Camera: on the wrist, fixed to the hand. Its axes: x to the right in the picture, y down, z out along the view.
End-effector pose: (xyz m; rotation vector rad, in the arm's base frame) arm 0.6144 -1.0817 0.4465 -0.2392 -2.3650 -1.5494
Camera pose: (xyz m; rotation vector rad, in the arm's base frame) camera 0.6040 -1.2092 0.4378 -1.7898 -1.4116 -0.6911
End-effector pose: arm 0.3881 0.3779 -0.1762 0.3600 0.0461 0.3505
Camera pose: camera 0.4062 0.3646 -0.3024 0.3886 -0.5488 1.7965
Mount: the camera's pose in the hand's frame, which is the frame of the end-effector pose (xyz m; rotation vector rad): 0.0102 -0.0621 -0.1117 0.0005 -0.2928 1.5256
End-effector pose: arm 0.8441 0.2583 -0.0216 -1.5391 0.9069 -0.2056
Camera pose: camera 0.8086 0.1612 0.0542 -0.5138 1.5584 1.0687
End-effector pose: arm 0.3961 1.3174 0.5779 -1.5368 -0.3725 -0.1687
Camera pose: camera 0.3992 1.2057 0.6407 -1.4733 0.6283 1.2396
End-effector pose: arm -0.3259 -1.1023 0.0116 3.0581 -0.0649 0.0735
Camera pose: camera -0.3181 -1.0316 0.1183 2.1883 -2.2106 -0.2705
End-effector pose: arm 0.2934 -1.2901 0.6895 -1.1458 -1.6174 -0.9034
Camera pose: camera 0.2626 -1.4079 0.7296 -2.0197 -0.5079 0.2870
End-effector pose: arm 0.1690 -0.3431 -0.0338 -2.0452 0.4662 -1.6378
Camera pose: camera 0.0607 -0.3141 0.0284 -1.1438 1.3972 -0.3797
